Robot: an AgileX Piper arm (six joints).
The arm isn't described. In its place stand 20 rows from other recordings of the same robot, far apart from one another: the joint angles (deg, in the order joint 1, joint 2, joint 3, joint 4, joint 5, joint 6), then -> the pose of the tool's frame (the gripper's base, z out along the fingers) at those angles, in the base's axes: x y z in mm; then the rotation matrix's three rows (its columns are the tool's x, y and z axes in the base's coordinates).
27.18 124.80 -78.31 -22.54 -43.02 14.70 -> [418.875 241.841 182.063], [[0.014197 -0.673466 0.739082], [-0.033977 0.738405 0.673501], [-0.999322 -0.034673 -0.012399]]
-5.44 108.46 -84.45 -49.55 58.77 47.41 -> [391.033 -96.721 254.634], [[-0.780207 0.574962 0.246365], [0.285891 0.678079 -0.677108], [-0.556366 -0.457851 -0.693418]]
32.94 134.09 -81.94 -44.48 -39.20 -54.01 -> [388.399 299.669 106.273], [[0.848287 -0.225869 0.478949], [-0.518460 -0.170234 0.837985], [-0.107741 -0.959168 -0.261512]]
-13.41 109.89 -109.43 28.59 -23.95 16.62 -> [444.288 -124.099 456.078], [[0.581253 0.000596 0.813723], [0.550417 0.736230 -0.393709], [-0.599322 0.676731 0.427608]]
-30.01 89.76 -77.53 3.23 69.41 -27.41 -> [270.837 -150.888 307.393], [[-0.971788 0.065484 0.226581], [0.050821 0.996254 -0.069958], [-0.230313 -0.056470 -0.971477]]
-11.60 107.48 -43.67 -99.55 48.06 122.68 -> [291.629 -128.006 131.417], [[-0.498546 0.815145 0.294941], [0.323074 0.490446 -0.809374], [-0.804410 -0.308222 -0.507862]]
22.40 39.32 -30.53 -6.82 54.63 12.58 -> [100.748 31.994 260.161], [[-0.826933 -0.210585 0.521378], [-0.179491 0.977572 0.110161], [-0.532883 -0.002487 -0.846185]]
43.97 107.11 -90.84 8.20 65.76 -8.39 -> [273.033 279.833 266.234], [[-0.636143 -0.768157 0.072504], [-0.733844 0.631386 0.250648], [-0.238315 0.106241 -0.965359]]
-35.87 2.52 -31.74 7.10 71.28 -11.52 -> [-4.454 16.367 278.877], [[-0.561757 0.421434 0.711915], [0.209603 0.904950 -0.370313], [-0.800310 -0.058806 -0.596696]]
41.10 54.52 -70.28 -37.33 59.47 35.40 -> [151.466 69.055 442.901], [[-0.450743 -0.122266 0.884241], [-0.115168 0.990262 0.078219], [-0.885193 -0.066579 -0.460435]]
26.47 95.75 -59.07 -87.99 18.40 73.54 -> [339.165 136.811 240.909], [[-0.418412 -0.297328 0.858212], [-0.470925 0.878985 0.074930], [-0.776634 -0.372801 -0.507797]]
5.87 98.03 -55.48 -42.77 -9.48 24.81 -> [364.772 47.734 215.849], [[-0.422670 -0.340900 0.839724], [-0.344971 0.917326 0.198765], [-0.838060 -0.205669 -0.505327]]
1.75 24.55 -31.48 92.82 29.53 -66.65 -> [75.576 47.128 367.310], [[-0.017036 -0.556196 0.830876], [0.389273 0.761740 0.517898], [-0.920965 0.332261 0.203536]]
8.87 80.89 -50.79 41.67 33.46 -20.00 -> [274.131 76.542 255.332], [[-0.845320 -0.133669 0.517269], [0.137018 0.881573 0.451724], [-0.516392 0.452726 -0.726896]]
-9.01 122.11 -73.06 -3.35 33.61 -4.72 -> [392.449 -65.208 94.285], [[-0.977768 0.035873 0.206599], [0.022759 0.997592 -0.065509], [-0.208451 -0.059351 -0.976230]]
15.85 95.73 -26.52 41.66 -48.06 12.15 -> [269.606 29.773 151.154], [[-0.158896 0.414441 0.896098], [0.569819 0.779699 -0.259567], [-0.806262 0.469369 -0.360047]]
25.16 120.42 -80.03 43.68 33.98 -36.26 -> [377.567 216.155 145.971], [[-0.814642 -0.529844 0.235845], [-0.345034 0.769630 0.537235], [-0.466165 0.356280 -0.809787]]
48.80 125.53 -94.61 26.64 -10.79 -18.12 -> [346.765 384.510 215.148], [[-0.280858 -0.663686 0.693282], [-0.107336 0.739547 0.664492], [-0.953728 0.112214 -0.278945]]
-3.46 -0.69 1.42 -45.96 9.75 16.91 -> [55.037 -14.426 194.779], [[-0.125786 0.137884 0.982428], [-0.468902 0.864430 -0.181359], [-0.874248 -0.483475 -0.044079]]
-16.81 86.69 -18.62 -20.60 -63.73 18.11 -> [239.714 -42.427 192.230], [[-0.018621 -0.025038 0.999513], [0.154962 0.987534 0.027625], [-0.987745 0.155401 -0.014508]]
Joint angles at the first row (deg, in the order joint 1, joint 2, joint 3, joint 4, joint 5, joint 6):
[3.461, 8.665, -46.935, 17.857, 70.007, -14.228]
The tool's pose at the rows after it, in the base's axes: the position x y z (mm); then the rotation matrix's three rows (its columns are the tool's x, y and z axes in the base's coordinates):
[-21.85 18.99 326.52], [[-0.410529 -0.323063 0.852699], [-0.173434 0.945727 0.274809], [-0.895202 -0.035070 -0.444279]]
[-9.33 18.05 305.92], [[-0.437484 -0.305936 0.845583], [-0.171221 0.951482 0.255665], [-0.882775 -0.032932 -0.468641]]
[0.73 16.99 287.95], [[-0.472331 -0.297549 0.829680], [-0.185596 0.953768 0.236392], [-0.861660 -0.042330 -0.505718]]
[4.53 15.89 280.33], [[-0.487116 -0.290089 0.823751], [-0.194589 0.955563 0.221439], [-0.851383 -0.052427 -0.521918]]
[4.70 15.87 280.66], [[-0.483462 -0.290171 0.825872], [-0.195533 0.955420 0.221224], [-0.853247 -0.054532 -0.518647]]
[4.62 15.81 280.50], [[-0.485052 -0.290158 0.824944], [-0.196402 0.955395 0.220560], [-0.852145 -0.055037 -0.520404]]
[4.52 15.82 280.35], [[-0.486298 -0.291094 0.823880], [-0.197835 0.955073 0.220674], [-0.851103 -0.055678 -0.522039]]
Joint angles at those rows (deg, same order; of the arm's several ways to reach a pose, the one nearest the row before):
[3.463, 5.541, -40.617, 13.925, 67.790, -14.106]
[3.459, 4.862, -35.259, 13.065, 64.583, -14.177]
[3.461, 4.864, -31.025, 12.078, 62.661, -14.792]
[3.462, 4.862, -29.311, 11.197, 61.894, -14.958]
[3.461, 4.862, -29.320, 11.198, 61.679, -15.064]
[3.461, 4.863, -29.320, 11.147, 61.789, -15.065]
[3.461, 4.862, -29.320, 11.146, 61.902, -15.125]

